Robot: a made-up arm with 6 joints.
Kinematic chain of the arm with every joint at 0, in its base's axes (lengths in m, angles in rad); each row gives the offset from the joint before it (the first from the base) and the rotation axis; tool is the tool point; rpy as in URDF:
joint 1: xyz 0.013 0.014 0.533 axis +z
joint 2: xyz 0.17 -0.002 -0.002 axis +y
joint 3: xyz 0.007 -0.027 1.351 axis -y
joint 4: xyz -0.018 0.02 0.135 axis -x
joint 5: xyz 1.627 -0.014 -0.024 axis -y
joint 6: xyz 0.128 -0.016 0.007 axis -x
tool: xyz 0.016 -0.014 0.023 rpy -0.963 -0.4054 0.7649
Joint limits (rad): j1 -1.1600..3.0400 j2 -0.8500..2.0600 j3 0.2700..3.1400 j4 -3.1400..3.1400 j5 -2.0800..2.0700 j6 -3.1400..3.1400
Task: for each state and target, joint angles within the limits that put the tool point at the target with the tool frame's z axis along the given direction. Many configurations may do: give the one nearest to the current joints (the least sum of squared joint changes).
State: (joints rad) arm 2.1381 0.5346 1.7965 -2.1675 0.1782 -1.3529
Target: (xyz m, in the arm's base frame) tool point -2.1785 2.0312 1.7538 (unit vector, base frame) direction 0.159 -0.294 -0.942
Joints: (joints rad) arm 2.3799 1.3506 1.8404 -2.4053 -0.0160 -1.5931
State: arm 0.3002 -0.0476 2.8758 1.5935 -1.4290 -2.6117
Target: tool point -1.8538 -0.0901 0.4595 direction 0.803 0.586 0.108
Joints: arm -0.0324 -0.6653 3.1182 1.7989 -1.1885 -2.9889
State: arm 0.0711 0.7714 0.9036 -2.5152 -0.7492 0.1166
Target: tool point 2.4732 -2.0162 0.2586 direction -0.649 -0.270 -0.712
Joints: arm -0.7120 1.4363 1.0415 -2.8408 -0.8872 -0.1216
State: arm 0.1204 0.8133 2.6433 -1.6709 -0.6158 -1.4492
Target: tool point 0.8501 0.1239 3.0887 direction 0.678 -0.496 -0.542
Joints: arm 0.0731 0.8879 2.6281 -1.6579 -0.1662 -1.4949
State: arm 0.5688 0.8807 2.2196 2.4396 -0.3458 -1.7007
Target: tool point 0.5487 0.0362 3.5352 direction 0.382 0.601 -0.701
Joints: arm -0.0148 0.3875 1.9376 2.7853 -0.0677 -1.3822
